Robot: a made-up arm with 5 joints. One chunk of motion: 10 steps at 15 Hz.
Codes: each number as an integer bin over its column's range. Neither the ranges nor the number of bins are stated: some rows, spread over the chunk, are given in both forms.
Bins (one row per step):
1: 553 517 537 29 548 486
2: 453 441 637 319 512 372
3: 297 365 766 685 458 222
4: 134 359 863 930 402 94
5: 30 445 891 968 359 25
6: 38 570 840 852 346 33
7: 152 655 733 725 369 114
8: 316 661 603 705 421 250
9: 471 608 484 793 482 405
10: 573 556 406 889 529 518
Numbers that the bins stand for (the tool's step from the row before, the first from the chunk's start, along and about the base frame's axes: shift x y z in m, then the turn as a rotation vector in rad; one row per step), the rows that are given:
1: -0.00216 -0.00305 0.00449 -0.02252 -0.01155 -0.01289
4: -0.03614 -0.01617 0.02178 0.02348 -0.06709 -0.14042
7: -0.03468 0.00842 0.01489 0.01301 -0.07964 -0.13391
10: -0.00054 0.00019 -0.00246 0.02138 -0.01878 -0.00248
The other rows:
2: -0.01027 -0.00936 0.00979 -0.00771 -0.02525 -0.04998
3: -0.02292 -0.01567 0.01664 0.01097 -0.04579 -0.09878
5: -0.04457 -0.00903 0.02327 0.02542 -0.08344 -0.16287
6: -0.04392 0.00136 0.02056 0.01950 -0.08839 -0.16026
8: -0.02138 0.00892 0.00799 0.01199 -0.05986 -0.08967
9: -0.00881 0.00451 0.00168 0.01648 -0.03666 -0.03924

